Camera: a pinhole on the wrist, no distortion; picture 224 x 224 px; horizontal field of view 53.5 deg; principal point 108.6 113.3 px. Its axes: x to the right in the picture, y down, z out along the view. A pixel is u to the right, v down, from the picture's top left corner.
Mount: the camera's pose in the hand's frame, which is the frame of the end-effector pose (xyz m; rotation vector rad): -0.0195 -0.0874 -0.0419 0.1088 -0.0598 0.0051
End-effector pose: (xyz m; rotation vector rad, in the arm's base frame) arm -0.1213 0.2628 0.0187 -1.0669 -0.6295 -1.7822
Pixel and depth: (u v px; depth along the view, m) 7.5 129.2 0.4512
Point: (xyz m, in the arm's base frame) -0.0131 0.7315 -0.0021
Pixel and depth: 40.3 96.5 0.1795
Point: -0.1625 0.4560 0.0130
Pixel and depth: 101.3 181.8 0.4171
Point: 0.0362 0.5915 0.1563
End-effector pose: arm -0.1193 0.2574 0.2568 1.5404 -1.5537 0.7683
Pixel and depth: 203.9 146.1 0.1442
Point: -0.0492 0.1422 0.2232
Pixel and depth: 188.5 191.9 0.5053
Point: -0.2061 -0.2270 0.1303
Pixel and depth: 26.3 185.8 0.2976
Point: -0.1364 0.1091 -0.0009
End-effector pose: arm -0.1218 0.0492 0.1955 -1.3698 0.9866 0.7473
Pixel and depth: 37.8 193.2 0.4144
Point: -0.1615 0.4444 0.3235
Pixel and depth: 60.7 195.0 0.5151
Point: -0.1674 0.5498 0.2909
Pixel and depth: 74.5 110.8 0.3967
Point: 0.0005 0.3926 0.3257
